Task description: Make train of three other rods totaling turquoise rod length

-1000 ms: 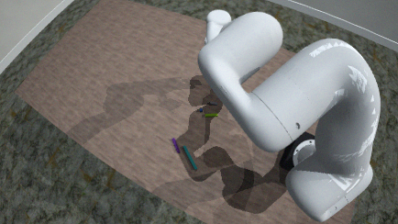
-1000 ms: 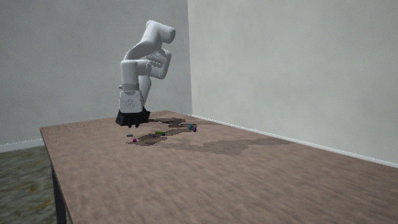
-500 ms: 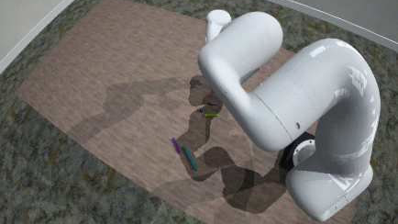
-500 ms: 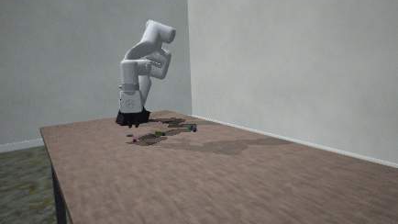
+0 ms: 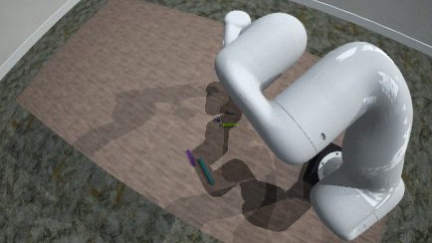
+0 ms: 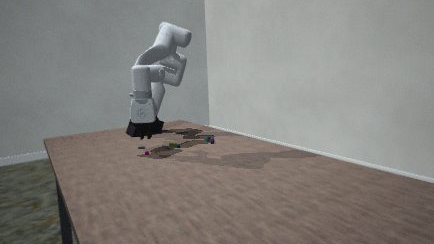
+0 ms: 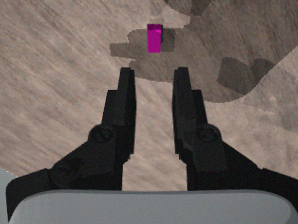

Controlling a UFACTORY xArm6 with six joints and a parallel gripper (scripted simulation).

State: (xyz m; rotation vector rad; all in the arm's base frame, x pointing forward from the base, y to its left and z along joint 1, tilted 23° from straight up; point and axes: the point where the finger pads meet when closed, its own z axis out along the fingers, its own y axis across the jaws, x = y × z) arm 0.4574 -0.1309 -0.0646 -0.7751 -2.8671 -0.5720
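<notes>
Now: hand 8 cm above the magenta rod. From my hand the other things lie so: blue rod (1 cm behind, 15 cm to the left, 8 cm below); grey rod (11 cm behind, 1 cm to the left, 8 cm below); lime rod (6 cm behind, 15 cm to the left, 8 cm below).
</notes>
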